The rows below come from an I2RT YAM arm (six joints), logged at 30 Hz.
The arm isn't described. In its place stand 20 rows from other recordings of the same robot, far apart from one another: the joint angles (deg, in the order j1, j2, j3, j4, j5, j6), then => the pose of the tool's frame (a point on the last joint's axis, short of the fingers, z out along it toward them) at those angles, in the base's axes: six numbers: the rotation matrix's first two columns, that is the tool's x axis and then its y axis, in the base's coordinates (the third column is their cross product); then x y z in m.
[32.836 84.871 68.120 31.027 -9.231 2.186] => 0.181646, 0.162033, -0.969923, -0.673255, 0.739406, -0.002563, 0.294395, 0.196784, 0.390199
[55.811 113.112 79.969 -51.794 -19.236 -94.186] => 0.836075, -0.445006, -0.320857, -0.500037, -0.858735, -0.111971, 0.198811, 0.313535, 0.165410
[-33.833 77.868 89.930 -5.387 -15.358 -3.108] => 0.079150, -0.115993, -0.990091, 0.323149, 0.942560, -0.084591, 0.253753, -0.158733, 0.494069
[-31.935 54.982 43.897 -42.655 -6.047 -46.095] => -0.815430, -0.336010, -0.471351, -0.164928, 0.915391, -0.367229, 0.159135, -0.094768, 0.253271
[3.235 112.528 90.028 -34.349 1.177 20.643] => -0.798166, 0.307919, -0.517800, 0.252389, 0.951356, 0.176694, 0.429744, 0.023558, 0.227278
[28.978 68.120 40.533 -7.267 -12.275 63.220] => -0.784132, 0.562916, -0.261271, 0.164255, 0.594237, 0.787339, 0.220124, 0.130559, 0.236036
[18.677 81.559 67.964 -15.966 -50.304 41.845] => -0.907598, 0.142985, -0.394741, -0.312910, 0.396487, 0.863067, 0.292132, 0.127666, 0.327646
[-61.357 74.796 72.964 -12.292 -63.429 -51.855] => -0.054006, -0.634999, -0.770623, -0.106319, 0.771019, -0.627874, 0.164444, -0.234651, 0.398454
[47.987 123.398 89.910 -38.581 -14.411 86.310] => -0.810282, 0.544590, 0.216483, 0.585856, 0.743494, 0.322472, 0.285334, 0.329989, 0.145554
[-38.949 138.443 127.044 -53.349 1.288 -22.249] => -0.891802, 0.234118, -0.387141, 0.322255, 0.929316, -0.180341, 0.401047, -0.325200, 0.199906
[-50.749 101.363 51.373 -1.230 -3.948 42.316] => 0.136999, 0.893812, -0.427003, 0.883135, 0.085037, 0.461347, 0.219603, -0.264897, 0.137876
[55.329 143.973 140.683 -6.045 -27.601 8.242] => -0.233084, -0.113658, -0.965792, -0.965464, 0.145929, 0.215832, 0.319615, 0.491078, 0.297497
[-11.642 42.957 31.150 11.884 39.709 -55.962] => -0.646440, -0.517694, -0.560454, 0.438242, 0.349361, -0.828185, 0.171968, -0.058653, 0.302140
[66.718 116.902 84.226 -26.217 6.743 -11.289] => -0.157993, -0.859015, -0.486962, -0.937303, 0.285612, -0.199723, 0.175604, 0.397527, 0.173535
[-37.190 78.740 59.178 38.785 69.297 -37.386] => -0.348584, -0.004956, -0.937264, 0.888138, -0.321285, -0.328614, 0.219782, -0.208565, 0.375431
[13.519 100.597 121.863 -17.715 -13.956 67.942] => -0.404559, 0.827810, -0.388668, -0.228906, 0.319810, 0.919415, 0.370812, 0.097985, 0.524497
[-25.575 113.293 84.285 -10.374 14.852 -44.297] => -0.825845, -0.353135, -0.439631, 0.026863, 0.754108, -0.656201, 0.403367, -0.203161, 0.220864
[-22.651 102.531 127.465 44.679 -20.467 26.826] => 0.884058, 0.089210, -0.458784, -0.168727, 0.976335, -0.135283, 0.292309, -0.108493, 0.629532
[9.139 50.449 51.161 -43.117 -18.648 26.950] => -0.767353, 0.311495, -0.560482, -0.040189, 0.848998, 0.526865, 0.171638, 0.039142, 0.307451
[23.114 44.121 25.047 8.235 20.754 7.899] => -0.177771, 0.063849, -0.981998, -0.022778, 0.997359, 0.068971, 0.176952, 0.061812, 0.253759
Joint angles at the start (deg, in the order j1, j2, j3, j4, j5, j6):
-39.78, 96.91, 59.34, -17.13, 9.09, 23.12
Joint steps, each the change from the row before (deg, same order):
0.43, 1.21, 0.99, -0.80, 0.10, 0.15
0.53, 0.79, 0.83, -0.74, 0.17, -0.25
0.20, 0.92, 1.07, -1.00, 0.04, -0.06
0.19, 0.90, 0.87, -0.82, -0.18, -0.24
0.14, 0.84, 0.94, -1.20, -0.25, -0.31
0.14, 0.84, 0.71, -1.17, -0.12, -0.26
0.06, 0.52, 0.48, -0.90, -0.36, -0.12
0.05, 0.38, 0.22, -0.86, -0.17, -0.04
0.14, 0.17, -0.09, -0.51, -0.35, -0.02
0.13, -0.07, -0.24, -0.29, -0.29, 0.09
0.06, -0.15, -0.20, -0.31, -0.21, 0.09
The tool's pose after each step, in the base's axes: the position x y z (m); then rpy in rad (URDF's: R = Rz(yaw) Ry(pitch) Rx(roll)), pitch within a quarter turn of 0, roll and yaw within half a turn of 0. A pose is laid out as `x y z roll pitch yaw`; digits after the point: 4 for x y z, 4 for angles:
0.2664 -0.2258 0.1820 3.0181 0.6060 1.9604
0.2704 -0.2250 0.1809 3.0306 0.5969 1.9787
0.2736 -0.2260 0.1799 3.0402 0.5841 1.9880
0.2765 -0.2266 0.1781 3.0482 0.5701 2.0009
0.2788 -0.2272 0.1767 3.0578 0.5517 2.0153
0.2806 -0.2274 0.1741 3.0702 0.5309 2.0290
0.2815 -0.2273 0.1725 3.0738 0.5139 2.0367
0.2815 -0.2268 0.1706 3.0801 0.4967 2.0427
0.2814 -0.2253 0.1686 3.0811 0.4822 2.0487
0.2809 -0.2237 0.1676 3.0794 0.4729 2.0510
0.2802 -0.2225 0.1672 3.0782 0.4657 2.0517

